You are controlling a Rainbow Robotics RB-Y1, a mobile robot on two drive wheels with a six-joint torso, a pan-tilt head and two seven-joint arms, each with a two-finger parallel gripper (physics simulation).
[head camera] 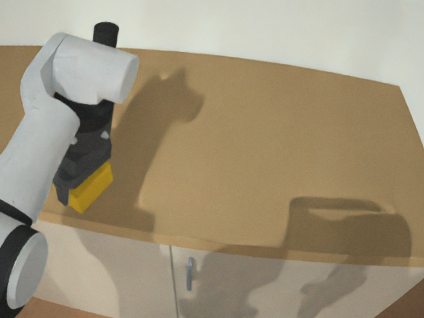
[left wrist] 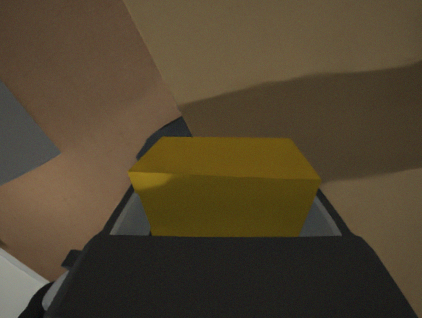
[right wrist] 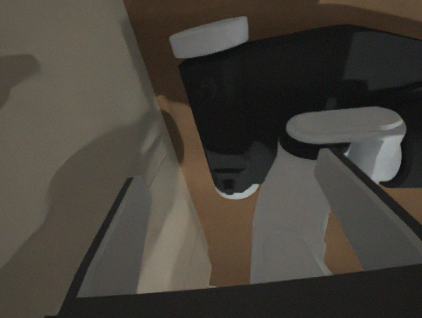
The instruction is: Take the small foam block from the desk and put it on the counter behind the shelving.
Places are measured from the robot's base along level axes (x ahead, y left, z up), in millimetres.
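Pixels of known places: left gripper, fingertip midpoint: [head camera: 81, 185] [left wrist: 220, 169]; right gripper, fingertip midpoint: [right wrist: 228, 174].
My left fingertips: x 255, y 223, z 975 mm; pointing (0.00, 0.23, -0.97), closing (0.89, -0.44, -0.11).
For each thing: its middle in the pictures, then the offset to it from my left fingertips. "spot": a spot on its surface instead. Level surfaces: height alone.
- yellow foam block at the middle of its body: [left wrist: 221, 191] [head camera: 83, 181] dx -2, dy -8, dz +16 mm
- wooden counter at its surface level: dz -63 mm
- grey handle at a spot on its surface: [head camera: 189, 274] spot: dx -58, dy -200, dz -202 mm
- brown floor at its surface level: dz -973 mm
A yellow foam block [head camera: 92, 187] [left wrist: 225, 205] is held between the fingers of my left gripper [head camera: 86, 186] [left wrist: 220, 169]. In the head camera view they hang over the left part of the wooden counter [head camera: 240, 150], near its front edge. The gap between block and counter top is hard to judge. My right gripper [right wrist: 228, 174] is open, with no object between its fingers; it hangs beside the cabinet front, above the floor. The shelving and the desk cannot be made out.
The counter stands on a pale cabinet [head camera: 145, 265] with a grey handle [head camera: 189, 274]. A white wall [head camera: 280, 30] rises behind it. In the right wrist view, the robot's black base [right wrist: 260, 85] stands on the brown floor [right wrist: 227, 250] beside the cabinet side [right wrist: 75, 100].
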